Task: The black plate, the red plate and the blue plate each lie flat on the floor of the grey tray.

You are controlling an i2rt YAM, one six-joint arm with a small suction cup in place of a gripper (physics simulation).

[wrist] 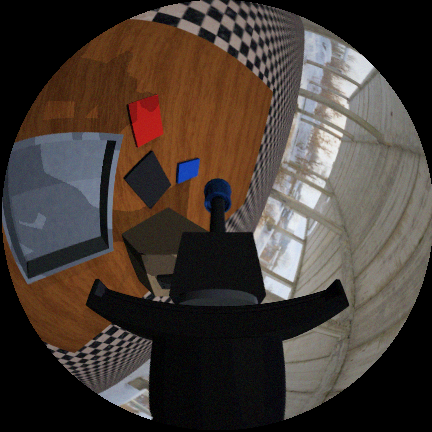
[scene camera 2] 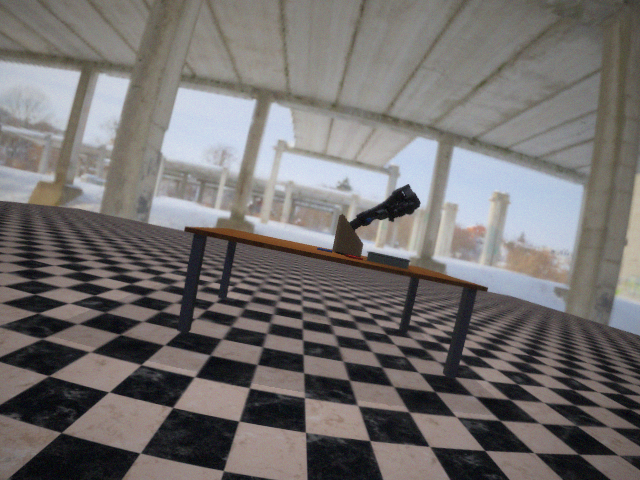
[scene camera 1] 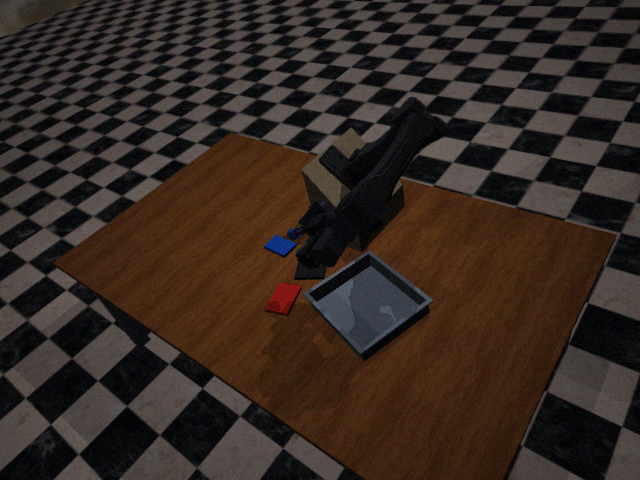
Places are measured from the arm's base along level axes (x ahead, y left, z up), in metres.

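Pixels of known places: hand, its tool point: (wrist: 217,190) (scene camera 2: 366,221) (scene camera 1: 292,234); arm's base, origin of its link: (scene camera 2: 349,227) (scene camera 1: 349,176).
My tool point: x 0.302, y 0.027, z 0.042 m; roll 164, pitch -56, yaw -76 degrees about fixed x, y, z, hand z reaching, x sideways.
Note:
Ahead of a thing's pixels: the offset from my tool point to its top centre. Level surfaces: height alone.
The blue plate {dx -0.105, dy -0.190, dz -0.207 m} (scene camera 1: 280,245) (wrist: 188,171), the black plate {dx -0.088, dy -0.053, dz -0.207 m} (scene camera 1: 310,272) (wrist: 148,179) and the red plate {dx +0.060, dy -0.048, dz -0.207 m} (scene camera 1: 283,298) (wrist: 146,121) lie flat on the table, outside the grey tray {dx -0.016, dy +0.178, dz -0.166 m} (scene camera 1: 372,307) (scene camera 2: 387,259) (wrist: 60,200). In scene camera 1 the arm covers part of the black plate. No plate shows in the tray. My gripper (scene camera 1: 294,233) (wrist: 217,192), a blue suction cup, is open and holds nothing. It hangs above the table, near the blue plate on the arm base's side, apart from it.
The tan block (scene camera 1: 323,180) (wrist: 165,227) under the arm stands behind the plates, close to the black plate and the tray. The tray has raised walls. The wooden table {dz -0.217 m} (scene camera 1: 465,361) (scene camera 2: 248,240) (wrist: 215,75) ends above a checkered floor.

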